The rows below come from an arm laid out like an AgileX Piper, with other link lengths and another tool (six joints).
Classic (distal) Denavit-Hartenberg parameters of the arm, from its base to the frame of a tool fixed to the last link. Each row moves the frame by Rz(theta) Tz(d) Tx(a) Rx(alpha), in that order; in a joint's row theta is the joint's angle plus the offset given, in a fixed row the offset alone. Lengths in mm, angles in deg.
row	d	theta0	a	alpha
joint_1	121.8	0	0	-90
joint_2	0	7.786	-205.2	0
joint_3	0	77.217	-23.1	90
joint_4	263.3	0	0	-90
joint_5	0	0	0	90
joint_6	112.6	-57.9	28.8	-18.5
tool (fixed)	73.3	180	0	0
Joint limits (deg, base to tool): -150..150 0..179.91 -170..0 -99.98..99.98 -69.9..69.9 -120..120
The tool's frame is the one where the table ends.
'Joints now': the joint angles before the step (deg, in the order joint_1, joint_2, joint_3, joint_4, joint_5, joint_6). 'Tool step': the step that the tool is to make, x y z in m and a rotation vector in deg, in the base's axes. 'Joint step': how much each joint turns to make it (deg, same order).
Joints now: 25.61 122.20 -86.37 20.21 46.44 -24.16
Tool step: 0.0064 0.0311 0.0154 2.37 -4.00 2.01
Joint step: 3.54 0.04 -3.27 0.35 -1.74 0.90
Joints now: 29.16 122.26 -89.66 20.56 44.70 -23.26
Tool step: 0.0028 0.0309 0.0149 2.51 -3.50 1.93
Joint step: 3.44 0.31 -3.26 0.32 -1.68 0.93
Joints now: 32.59 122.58 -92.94 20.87 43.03 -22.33
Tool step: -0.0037 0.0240 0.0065 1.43 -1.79 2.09
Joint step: 2.93 0.80 -2.26 0.12 -1.02 0.53
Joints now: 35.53 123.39 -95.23 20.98 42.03 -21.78
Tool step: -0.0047 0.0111 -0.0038 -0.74 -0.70 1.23
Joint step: 2.03 1.20 -1.08 -1.71 -0.63 1.47
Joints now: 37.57 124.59 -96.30 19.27 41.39 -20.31
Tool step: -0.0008 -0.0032 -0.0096 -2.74 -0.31 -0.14
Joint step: 0.79 1.27 -0.26 -3.88 -0.12 2.80
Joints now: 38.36 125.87 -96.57 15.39 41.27 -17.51
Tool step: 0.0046 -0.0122 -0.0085 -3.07 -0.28 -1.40
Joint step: -0.47 0.99 -0.03 -4.28 0.26 3.09
